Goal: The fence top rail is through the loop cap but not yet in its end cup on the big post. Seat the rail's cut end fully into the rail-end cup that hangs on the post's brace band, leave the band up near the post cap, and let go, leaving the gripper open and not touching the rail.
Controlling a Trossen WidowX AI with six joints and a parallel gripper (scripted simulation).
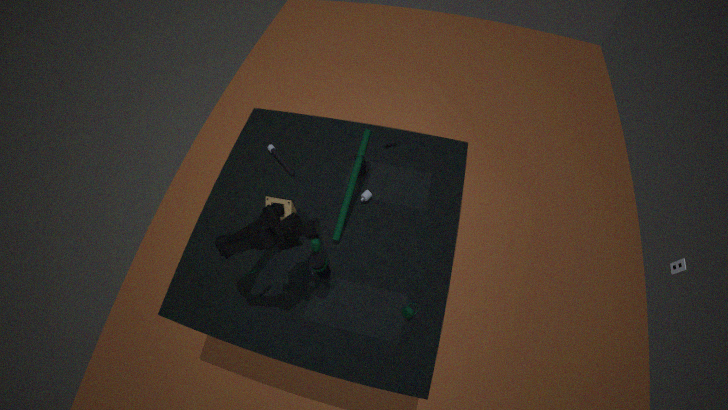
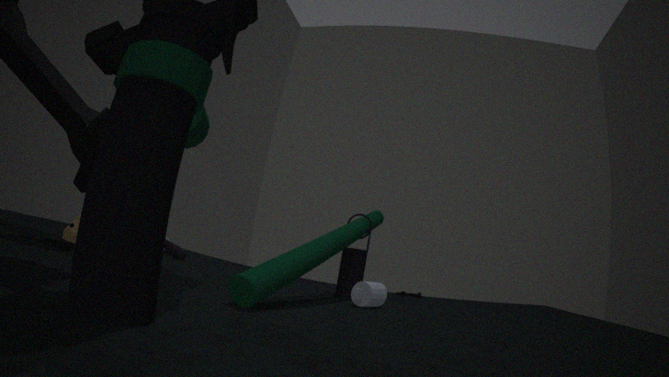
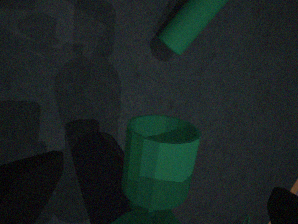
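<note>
Now: the green rail-end cup 30 mm below my gripper tip, 20 mm to the right of it and 20 mm ahead of it. Also, from my gripper tip: short dark post (460 mm to the left, 120 mm ahead, 90 mm below).
</note>
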